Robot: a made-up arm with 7 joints.
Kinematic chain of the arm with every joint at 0, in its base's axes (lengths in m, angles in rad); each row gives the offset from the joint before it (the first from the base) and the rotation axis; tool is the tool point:
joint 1: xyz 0 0 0.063 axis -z
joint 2: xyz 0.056 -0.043 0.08 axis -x
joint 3: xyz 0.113 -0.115 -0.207 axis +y
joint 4: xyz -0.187 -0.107 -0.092 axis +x
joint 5: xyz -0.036 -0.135 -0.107 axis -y
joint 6: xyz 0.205 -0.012 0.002 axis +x
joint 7: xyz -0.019 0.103 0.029 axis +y
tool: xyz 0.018 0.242 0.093
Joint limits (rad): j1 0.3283..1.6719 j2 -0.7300..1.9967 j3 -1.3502..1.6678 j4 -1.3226..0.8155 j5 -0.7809..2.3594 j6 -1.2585..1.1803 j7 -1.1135..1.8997
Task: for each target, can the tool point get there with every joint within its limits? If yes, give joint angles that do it. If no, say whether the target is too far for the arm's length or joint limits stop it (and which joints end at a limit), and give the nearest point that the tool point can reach.
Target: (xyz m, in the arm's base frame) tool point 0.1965 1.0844 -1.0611
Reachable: no: too far | nearest point 0.1509 0.4178 -0.6373 | short by 0.791 m
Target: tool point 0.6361 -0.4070 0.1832
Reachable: no: joint limits stop it (at a limit: joint 1, joint 3, joint 6) | nearest point 0.5188 -0.4501 0.2063 | short by 0.127 m
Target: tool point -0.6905 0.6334 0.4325
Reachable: no: joint limits stop it (at a limit: joint 1, joint 5, joint 6) | nearest point -0.6202 0.4977 0.3983 | short by 0.157 m
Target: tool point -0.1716 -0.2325 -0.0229
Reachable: yes | joints 0.6192 0.9540 -0.7606 -0.0825 1.2311 -0.0643 0.8440
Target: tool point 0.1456 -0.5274 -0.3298
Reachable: yes | joints 0.6832 0.4535 -0.6575 0.1742 -0.1836 -0.7326 1.5170
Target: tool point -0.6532 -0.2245 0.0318
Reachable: yes | joints 1.1547 1.2769 -0.7072 -1.0841 1.6999 0.2805 0.1303
